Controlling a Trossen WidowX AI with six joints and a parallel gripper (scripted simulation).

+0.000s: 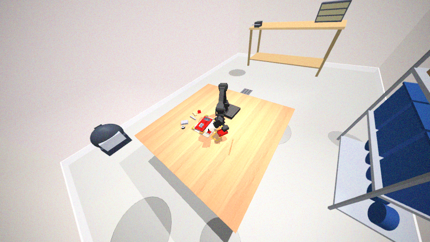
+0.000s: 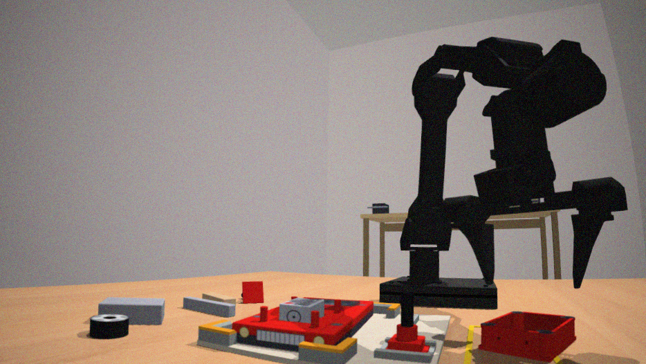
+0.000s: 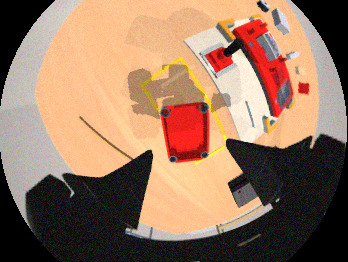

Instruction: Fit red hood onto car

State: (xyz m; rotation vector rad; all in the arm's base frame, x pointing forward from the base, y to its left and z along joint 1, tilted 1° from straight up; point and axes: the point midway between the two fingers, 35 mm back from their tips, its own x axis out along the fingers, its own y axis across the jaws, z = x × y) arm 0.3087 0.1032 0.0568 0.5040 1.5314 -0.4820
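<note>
The red hood is 5 cm below my gripper tip. From my gripper tip the other things lie so: grey engine block (2 cm ahead, 24 cm to the right, 4 cm below); black wheel (10 cm ahead, 43 cm to the right, 5 cm below).
</note>
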